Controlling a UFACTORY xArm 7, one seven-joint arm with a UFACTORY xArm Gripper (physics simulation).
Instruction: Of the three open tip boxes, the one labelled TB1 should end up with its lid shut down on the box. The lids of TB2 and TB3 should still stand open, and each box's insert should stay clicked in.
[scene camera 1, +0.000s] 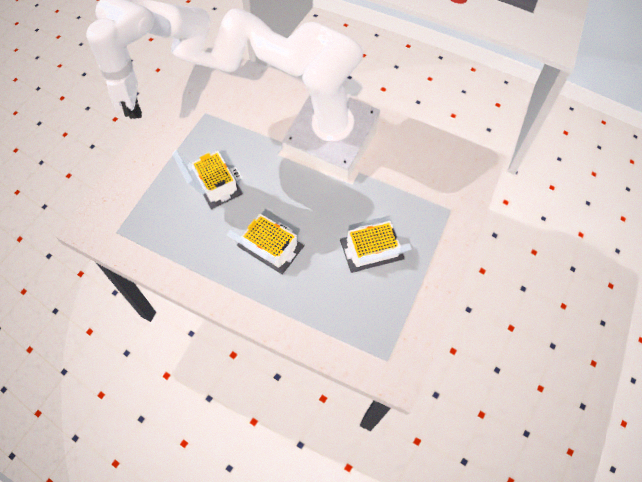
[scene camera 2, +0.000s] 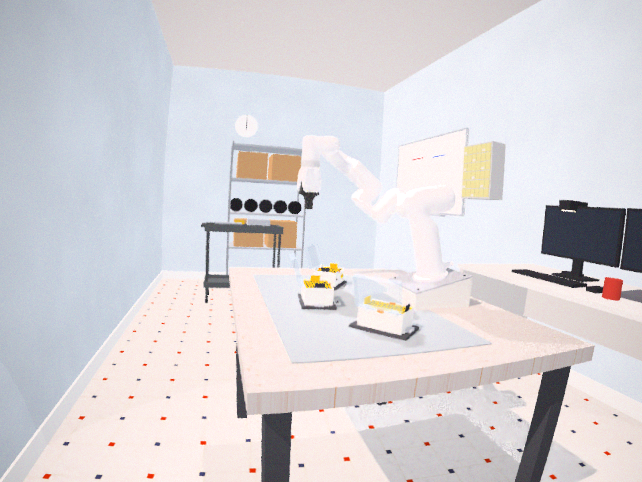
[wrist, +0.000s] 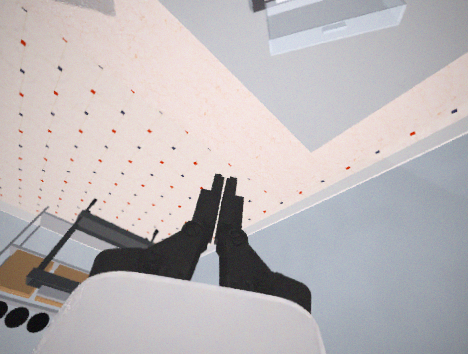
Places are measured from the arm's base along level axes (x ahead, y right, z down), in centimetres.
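Pixels of known places: gripper, fingertip midpoint: (scene camera 1: 136, 116) (scene camera 2: 308, 209) (wrist: 223, 188); arm's base at its link origin: (scene camera 1: 333, 123) (scene camera 2: 430, 276).
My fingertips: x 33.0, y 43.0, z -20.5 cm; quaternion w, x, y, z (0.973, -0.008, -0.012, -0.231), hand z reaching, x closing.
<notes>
For each thing: its top centre in the pictures, then the offset to it from my fingertips. Level surfaces: height alone.
- TB1 at its top centre: (scene camera 1: 216, 168) (scene camera 2: 332, 268) dx -5.6, dy -17.6, dz +21.9 cm
- white box with a yellow insert, top centre: (scene camera 1: 212, 168) (scene camera 2: 329, 265) dx -4.6, dy -16.8, dz +21.1 cm
- TB3 at its top centre: (scene camera 1: 271, 231) (scene camera 2: 321, 282) dx +7.3, dy -41.0, dz +21.9 cm
- grey mat at its surface level: dz +28.5 cm
- table at its surface level: dz +28.9 cm
TB1 (scene camera 1: 220, 190) (scene camera 2: 331, 278) is a white box with a yellow insert (scene camera 1: 213, 171) seated in it; its clear lid (scene camera 1: 182, 167) (scene camera 2: 313, 256) (wrist: 300, 44) stands open. TB3 (scene camera 1: 282, 257) (scene camera 2: 317, 297), the middle box, has its insert (scene camera 1: 269, 236) in place and its lid (scene camera 1: 234, 236) open. TB2 (scene camera 1: 375, 257) (scene camera 2: 382, 320), at the right in scene camera 1, has its insert (scene camera 1: 372, 240) in place and its lid (scene camera 1: 406, 248) (scene camera 2: 367, 289) open. My gripper (scene camera 1: 133, 115) (scene camera 2: 309, 207) (wrist: 223, 188) is shut and empty, high up, beyond TB1's lid side and apart from it.
The boxes stand on dark bases on a grey mat (scene camera 1: 321, 316) (scene camera 2: 321, 350) on the table (scene camera 1: 155, 259). The arm's base plate (scene camera 1: 357, 140) is at the mat's back edge. A dark cart (scene camera 2: 243, 227) and a shelf rack (scene camera 2: 229, 181) stand far behind the table.
</notes>
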